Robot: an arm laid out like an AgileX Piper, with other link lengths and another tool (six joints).
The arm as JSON. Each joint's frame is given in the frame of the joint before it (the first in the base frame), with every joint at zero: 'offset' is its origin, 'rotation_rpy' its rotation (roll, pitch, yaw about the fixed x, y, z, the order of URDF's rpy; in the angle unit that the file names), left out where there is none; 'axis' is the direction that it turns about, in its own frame. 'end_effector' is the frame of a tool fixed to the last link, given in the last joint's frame.
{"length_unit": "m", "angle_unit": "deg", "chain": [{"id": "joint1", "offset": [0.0, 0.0, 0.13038], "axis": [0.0, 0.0, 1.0]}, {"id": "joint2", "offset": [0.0, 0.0, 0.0], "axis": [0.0, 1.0, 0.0]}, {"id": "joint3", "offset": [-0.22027, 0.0, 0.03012], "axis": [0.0, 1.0, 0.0]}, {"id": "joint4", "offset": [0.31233, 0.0, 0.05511], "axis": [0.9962, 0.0, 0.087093]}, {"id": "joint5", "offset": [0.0, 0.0, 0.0], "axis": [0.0, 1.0, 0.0]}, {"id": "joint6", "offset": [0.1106, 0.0, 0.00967], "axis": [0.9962, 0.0, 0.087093]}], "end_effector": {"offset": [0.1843, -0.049, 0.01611], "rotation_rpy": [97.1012, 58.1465, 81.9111]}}
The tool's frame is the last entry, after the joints.
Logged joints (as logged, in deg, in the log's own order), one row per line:
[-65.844 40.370 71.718 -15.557 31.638 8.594]
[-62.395 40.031 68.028 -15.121 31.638 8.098]
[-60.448 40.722 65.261 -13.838 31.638 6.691]
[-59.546 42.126 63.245 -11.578 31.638 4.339]
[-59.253 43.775 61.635 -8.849 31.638 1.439]
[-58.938 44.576 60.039 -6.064 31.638 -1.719]
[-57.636 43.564 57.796 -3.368 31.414 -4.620]
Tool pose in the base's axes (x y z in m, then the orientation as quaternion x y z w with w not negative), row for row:
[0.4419 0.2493 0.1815 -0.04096 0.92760 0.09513 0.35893]
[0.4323 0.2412 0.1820 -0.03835 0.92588 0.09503 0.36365]
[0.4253 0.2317 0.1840 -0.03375 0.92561 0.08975 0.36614]
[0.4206 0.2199 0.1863 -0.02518 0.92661 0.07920 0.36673]
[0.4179 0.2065 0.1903 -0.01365 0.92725 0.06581 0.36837]
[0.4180 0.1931 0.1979 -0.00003 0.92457 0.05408 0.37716]
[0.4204 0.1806 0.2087 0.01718 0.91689 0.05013 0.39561]
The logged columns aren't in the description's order. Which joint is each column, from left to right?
Columns, left to right: joint3, joint5, joint2, joint6, joint1, joint4.
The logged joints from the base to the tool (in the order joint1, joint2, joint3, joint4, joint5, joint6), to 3 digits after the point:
[31.638 71.718 -65.844 8.594 40.370 -15.557]
[31.638 68.028 -62.395 8.098 40.031 -15.121]
[31.638 65.261 -60.448 6.691 40.722 -13.838]
[31.638 63.245 -59.546 4.339 42.126 -11.578]
[31.638 61.635 -59.253 1.439 43.775 -8.849]
[31.638 60.039 -58.938 -1.719 44.576 -6.064]
[31.414 57.796 -57.636 -4.620 43.564 -3.368]

